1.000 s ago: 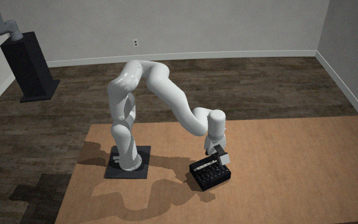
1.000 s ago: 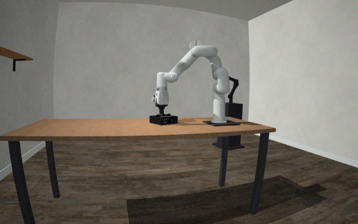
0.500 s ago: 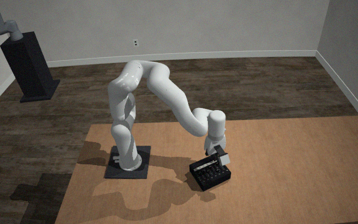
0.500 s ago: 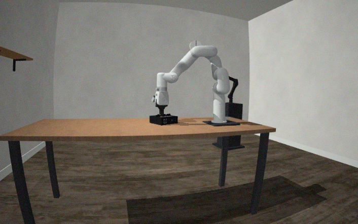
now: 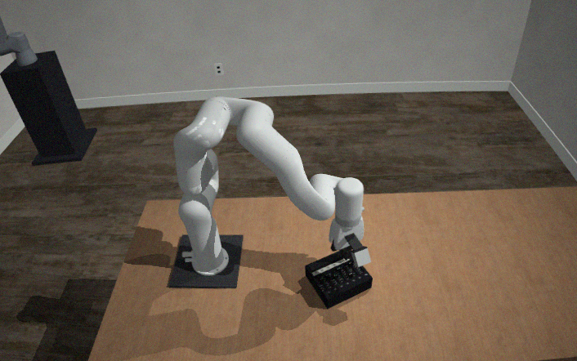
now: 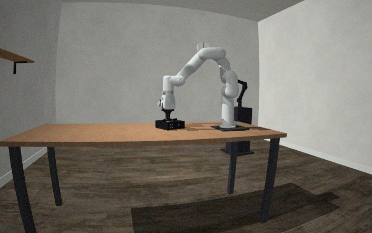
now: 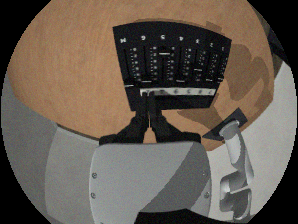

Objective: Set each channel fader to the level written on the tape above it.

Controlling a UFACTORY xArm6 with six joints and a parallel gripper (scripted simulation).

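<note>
My hand is 3 cm short of the fader, 3 cm above it and 1 cm to the left of it.
</note>
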